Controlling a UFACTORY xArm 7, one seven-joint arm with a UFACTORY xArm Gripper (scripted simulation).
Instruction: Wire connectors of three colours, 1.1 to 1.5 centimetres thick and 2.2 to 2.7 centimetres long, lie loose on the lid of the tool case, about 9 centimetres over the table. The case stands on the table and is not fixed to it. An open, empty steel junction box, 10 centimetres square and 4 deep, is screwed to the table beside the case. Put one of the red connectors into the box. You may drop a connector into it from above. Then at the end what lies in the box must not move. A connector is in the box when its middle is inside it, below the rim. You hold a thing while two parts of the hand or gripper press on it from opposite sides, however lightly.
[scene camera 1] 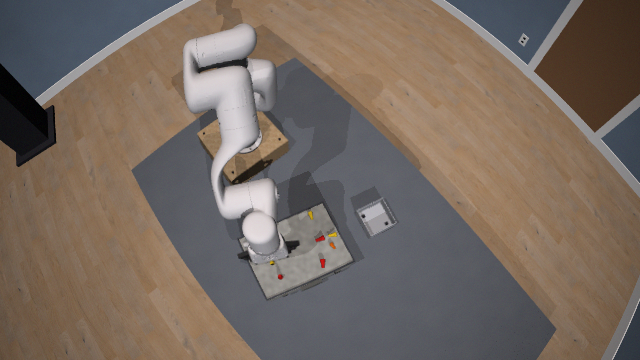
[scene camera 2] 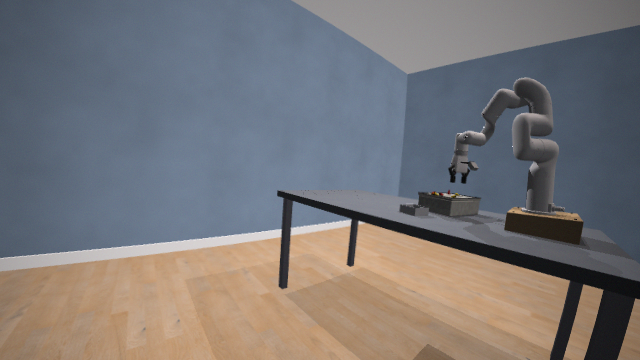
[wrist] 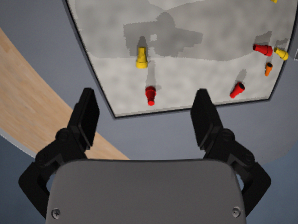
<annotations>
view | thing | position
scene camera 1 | tool case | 303, 267
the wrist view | gripper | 145, 99
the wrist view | tool case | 185, 53
</annotations>
